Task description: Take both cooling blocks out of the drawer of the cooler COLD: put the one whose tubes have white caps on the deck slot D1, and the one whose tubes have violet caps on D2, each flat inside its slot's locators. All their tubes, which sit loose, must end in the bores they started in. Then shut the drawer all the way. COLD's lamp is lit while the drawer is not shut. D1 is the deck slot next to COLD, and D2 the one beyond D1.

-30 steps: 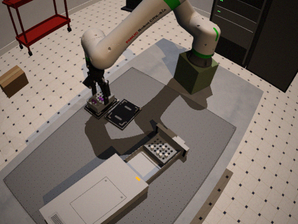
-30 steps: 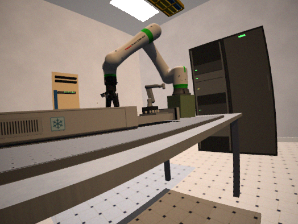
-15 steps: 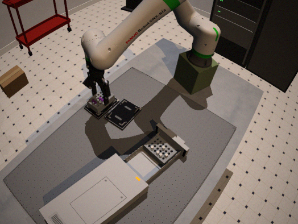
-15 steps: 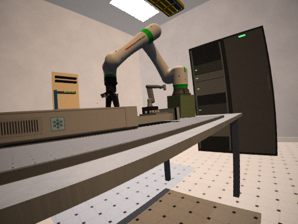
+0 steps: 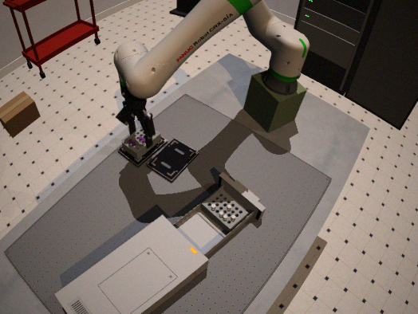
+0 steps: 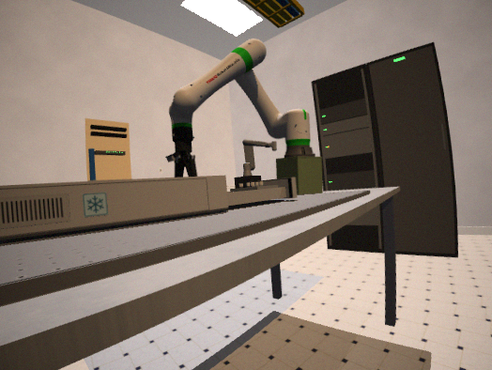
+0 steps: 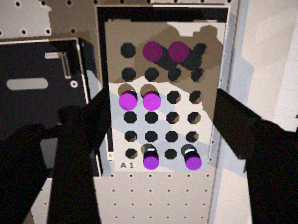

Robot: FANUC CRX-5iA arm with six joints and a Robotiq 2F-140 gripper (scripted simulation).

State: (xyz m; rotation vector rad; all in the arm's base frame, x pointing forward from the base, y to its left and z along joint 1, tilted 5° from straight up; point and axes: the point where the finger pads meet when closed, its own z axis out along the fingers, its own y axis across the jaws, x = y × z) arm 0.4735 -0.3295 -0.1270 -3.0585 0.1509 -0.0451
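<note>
The cooling block is 30 mm below my hand. From my hand the other things lie so: drawer (410 mm to the left, 110 mm ahead, 30 mm below); deck slot D2 (60 mm below); deck slot D1 (140 mm to the left, 60 mm below, 20 mm behind).
</note>
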